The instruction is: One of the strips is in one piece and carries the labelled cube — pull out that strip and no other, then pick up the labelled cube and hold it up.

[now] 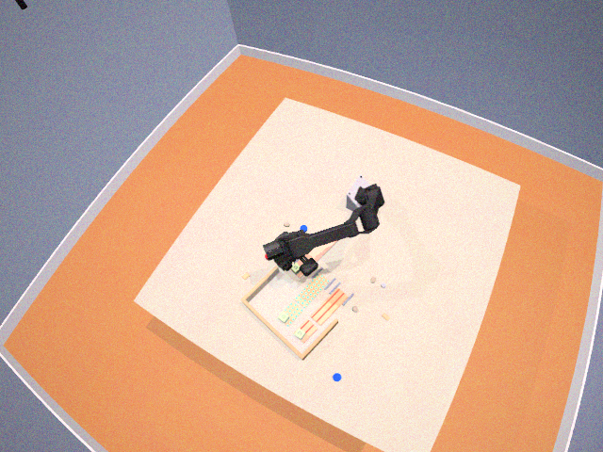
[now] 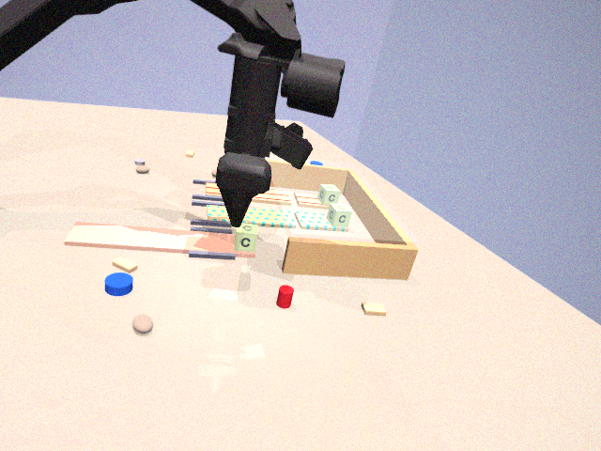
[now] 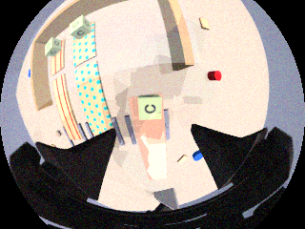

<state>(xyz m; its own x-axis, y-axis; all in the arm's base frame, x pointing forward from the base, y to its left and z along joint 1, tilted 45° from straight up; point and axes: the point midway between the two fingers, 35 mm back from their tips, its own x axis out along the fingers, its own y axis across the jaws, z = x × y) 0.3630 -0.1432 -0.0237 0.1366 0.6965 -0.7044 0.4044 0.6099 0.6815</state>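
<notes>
My gripper tip is now 14 cm to the left of the red cylinder, 5 cm above it and 2 cm short of it.
</notes>
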